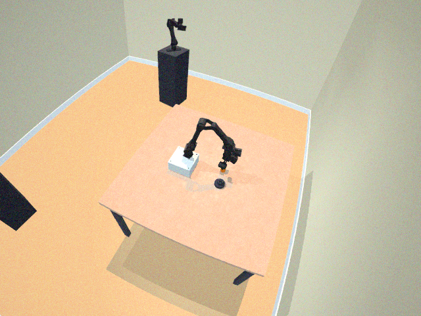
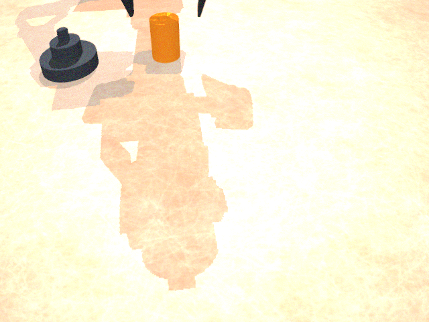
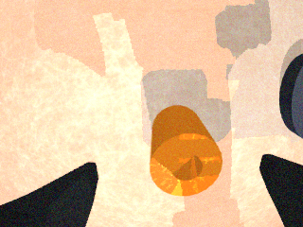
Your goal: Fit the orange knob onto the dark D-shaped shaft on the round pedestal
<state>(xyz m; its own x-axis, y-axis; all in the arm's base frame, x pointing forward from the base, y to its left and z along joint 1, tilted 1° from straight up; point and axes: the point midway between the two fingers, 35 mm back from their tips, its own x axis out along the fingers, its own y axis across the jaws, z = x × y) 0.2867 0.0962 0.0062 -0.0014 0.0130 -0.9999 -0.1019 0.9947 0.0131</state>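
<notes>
My gripper tip is now 4 cm above the orange knob. From my gripper tip the other things lie so: round pedestal 4 cm ahead, 14 cm to the right, 4 cm below.
</notes>
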